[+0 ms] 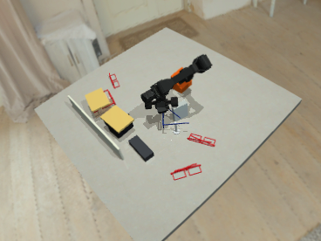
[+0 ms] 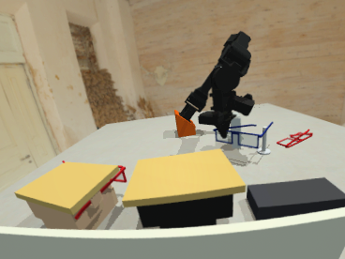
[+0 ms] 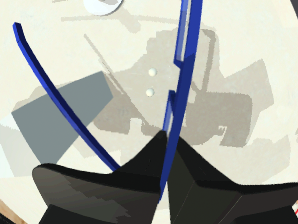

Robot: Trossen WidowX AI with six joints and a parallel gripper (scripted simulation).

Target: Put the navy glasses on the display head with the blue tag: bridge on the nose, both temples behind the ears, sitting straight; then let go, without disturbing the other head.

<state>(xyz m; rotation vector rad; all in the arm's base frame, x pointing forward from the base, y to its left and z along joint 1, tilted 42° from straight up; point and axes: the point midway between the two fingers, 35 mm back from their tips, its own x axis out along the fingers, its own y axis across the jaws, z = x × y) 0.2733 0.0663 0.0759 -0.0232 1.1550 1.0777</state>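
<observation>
Now: the small white post 2 cm ahead of my gripper tip, 12 cm to the left of it and 4 cm below it. Round my gripper tip: dark case (24 cm ahead, 5 cm to the left, 4 cm below); then display head (18 cm ahead, 37 cm to the right); then white block (7 cm behind, 7 cm to the left).
</observation>
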